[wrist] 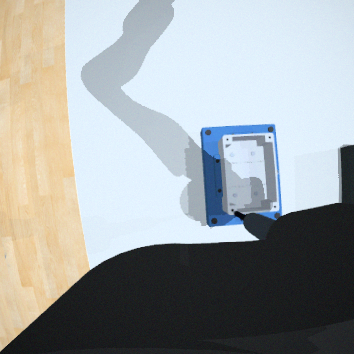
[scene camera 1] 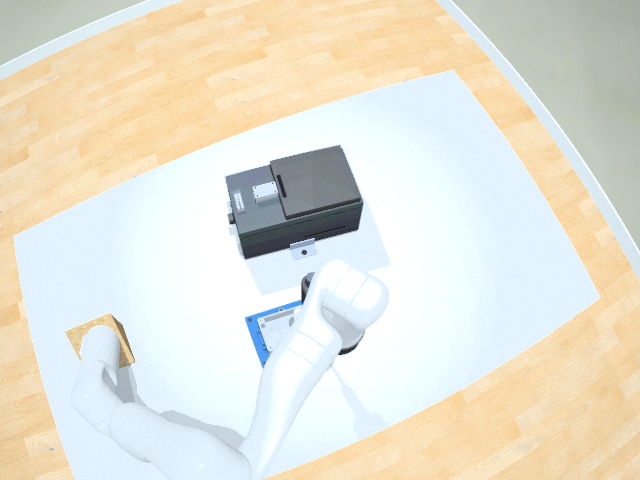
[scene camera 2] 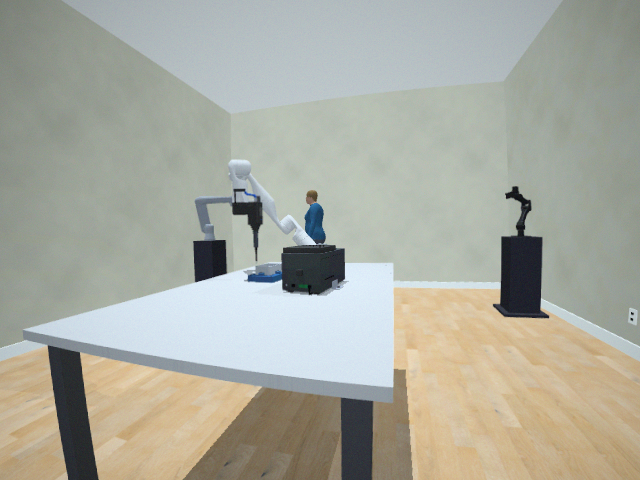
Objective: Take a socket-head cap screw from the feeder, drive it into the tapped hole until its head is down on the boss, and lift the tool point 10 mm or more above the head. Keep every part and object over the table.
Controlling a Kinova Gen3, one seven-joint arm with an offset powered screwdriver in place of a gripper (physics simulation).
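Note:
The dark feeder (scene camera 1: 315, 180) (scene camera 2: 310, 271) (wrist: 347, 175) stands on the table. A blue fixture plate (scene camera 1: 253, 331) (scene camera 2: 264, 278) (wrist: 212, 142) carries an open light-grey housing (scene camera 1: 276, 330) (scene camera 2: 269, 269) (wrist: 226, 175) with holes at its corners. My screwdriver tip (scene camera 2: 256, 259) (wrist: 236, 214) points down, a little above the housing's height in scene camera 2. In the wrist view it overlaps the housing's near left corner. In scene camera 1 the arm hides the tip. Whether a screw sits on the tip is too small to tell. The corner hole behind the tip is partly hidden.
A metal bracket (scene camera 1: 303, 251) sits at the feeder's side facing the fixture. My arm rises from a wooden block (scene camera 1: 75, 336). In scene camera 2 a person in blue (scene camera 2: 314, 219) stands behind the table, and two dark pedestals (scene camera 2: 209, 258) (scene camera 2: 521, 273) carry other arms.

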